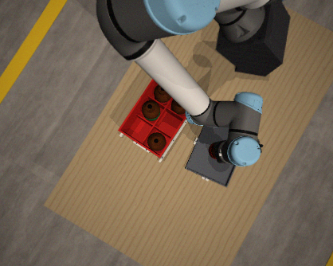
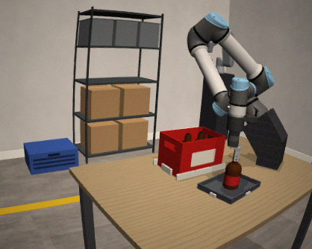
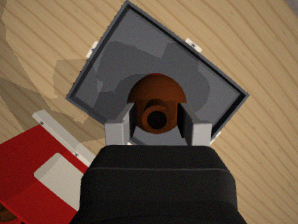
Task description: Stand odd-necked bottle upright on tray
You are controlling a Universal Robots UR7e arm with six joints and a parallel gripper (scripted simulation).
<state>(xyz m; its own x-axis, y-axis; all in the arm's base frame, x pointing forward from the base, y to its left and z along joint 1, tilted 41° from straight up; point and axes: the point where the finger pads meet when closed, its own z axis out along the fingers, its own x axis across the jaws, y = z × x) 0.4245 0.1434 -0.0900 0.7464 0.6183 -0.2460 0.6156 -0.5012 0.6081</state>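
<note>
Now: the dark grey tray 150 mm below my hand. Also, from my hand: red crate: 280 mm to the right, 70 mm below, 10 mm behind.
</note>
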